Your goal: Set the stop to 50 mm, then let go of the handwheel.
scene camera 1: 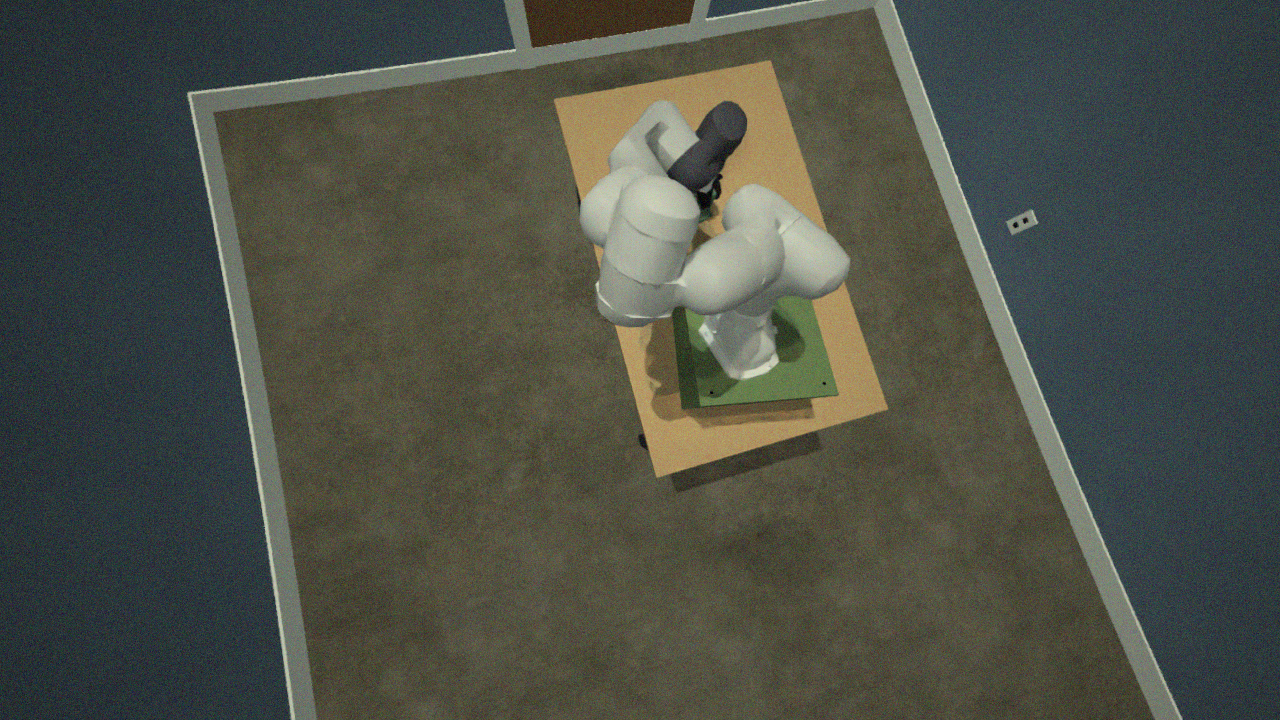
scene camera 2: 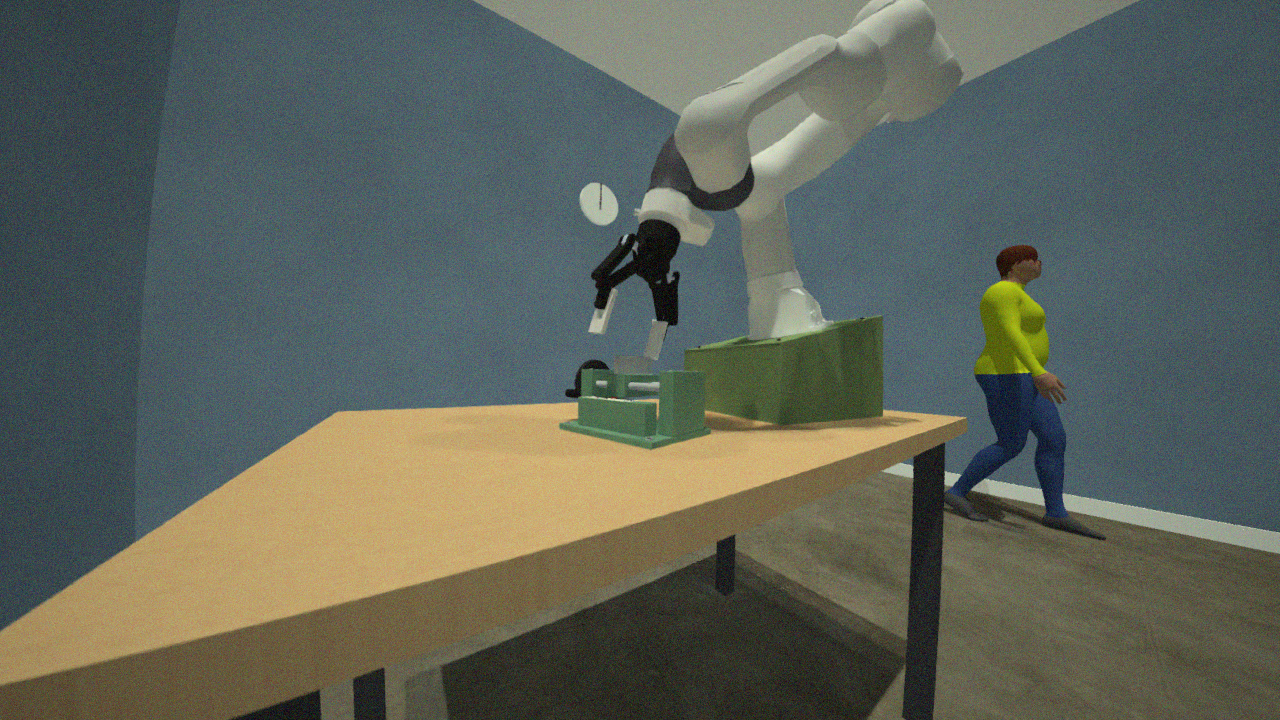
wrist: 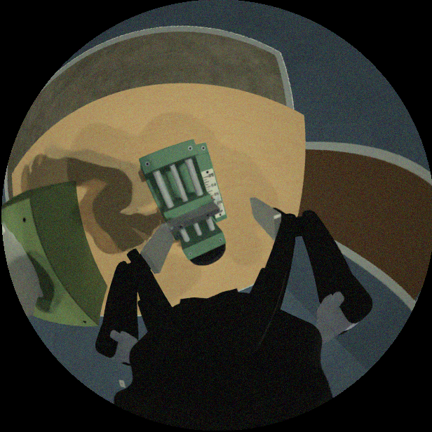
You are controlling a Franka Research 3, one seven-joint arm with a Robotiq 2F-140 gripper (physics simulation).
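The green fixture (scene camera 2: 684, 402) (wrist: 170, 154) stands on the table, with metal rods and a white scale (wrist: 214, 192) along one side. The stop, a carriage with a grey plate (scene camera 2: 631, 363) (wrist: 195, 216), crosses the rods near the handwheel end, by the low end of the scale; its exact reading is too small to tell. The black handwheel (scene camera 2: 591, 376) (wrist: 207, 256) is at the fixture's end, partly hidden in the wrist view. My gripper (scene camera 2: 628, 333) (wrist: 209, 219) is open and empty above the fixture, its fingers apart from the handwheel. The arm mostly hides the fixture in scene camera 1.
The arm's green pedestal (scene camera 1: 765, 386) (scene camera 2: 783, 380) (wrist: 60, 240) stands on the wooden table (scene camera 1: 716, 447) (scene camera 2: 402, 501) (wrist: 240, 110) beside the fixture. A person (scene camera 2: 1015, 331) in a yellow top is on the floor beyond the table.
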